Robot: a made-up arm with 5 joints. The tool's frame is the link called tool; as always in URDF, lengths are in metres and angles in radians.
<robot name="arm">
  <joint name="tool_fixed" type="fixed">
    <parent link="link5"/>
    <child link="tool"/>
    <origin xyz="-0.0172 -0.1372 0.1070" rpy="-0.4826 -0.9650 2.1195"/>
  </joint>
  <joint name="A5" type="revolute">
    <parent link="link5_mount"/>
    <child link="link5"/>
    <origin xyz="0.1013 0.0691 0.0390" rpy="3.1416 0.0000 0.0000"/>
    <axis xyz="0 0 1"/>
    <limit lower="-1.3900" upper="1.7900"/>
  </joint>
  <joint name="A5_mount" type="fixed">
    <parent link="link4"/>
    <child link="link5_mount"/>
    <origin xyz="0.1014 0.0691 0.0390" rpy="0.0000 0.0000 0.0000"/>
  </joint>
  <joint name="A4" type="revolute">
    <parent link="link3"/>
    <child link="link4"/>
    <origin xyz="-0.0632 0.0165 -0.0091" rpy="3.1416 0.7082 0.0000"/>
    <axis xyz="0 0 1"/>
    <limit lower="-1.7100" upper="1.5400"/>
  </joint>
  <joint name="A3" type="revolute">
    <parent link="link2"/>
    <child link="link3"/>
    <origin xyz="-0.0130 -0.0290 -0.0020" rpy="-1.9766 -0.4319 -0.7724"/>
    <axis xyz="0 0 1"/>
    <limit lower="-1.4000" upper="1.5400"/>
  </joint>
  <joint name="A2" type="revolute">
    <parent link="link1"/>
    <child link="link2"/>
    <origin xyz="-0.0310 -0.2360 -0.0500" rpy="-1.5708 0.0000 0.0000"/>
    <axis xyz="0 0 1"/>
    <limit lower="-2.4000" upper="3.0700"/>
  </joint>
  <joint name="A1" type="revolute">
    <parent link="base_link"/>
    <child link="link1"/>
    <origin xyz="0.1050 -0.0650 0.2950" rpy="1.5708 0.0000 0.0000"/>
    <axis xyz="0 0 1"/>
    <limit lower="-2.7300" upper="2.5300"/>
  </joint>
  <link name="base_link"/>
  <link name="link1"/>
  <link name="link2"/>
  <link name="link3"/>
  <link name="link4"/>
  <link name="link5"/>
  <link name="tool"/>
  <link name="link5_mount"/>
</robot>
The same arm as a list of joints. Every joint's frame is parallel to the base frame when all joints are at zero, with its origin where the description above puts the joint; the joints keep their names.
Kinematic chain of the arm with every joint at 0, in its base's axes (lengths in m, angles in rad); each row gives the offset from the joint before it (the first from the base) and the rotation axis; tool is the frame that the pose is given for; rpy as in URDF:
A1: xyz 0.105 -0.065 0.295 axis -y
A2: xyz -0.031 0.05 -0.236 axis +z
A3: xyz -0.013 -0.029 -0.002 axis 0.759502 0.542802 -0.358501
A4: xyz -0.048 0.026 -0.037 axis -x
A5: xyz -0.078 -0.093 0.227 axis +x
tool: xyz 0.107 0.09 0.105 rpy -0.5252 0.6054 -0.0243
Joint limits (rad, base to tool): -2.73..2.53 -2.4..3.07 -1.4..1.54 -1.71..1.54 -1.39..1.79

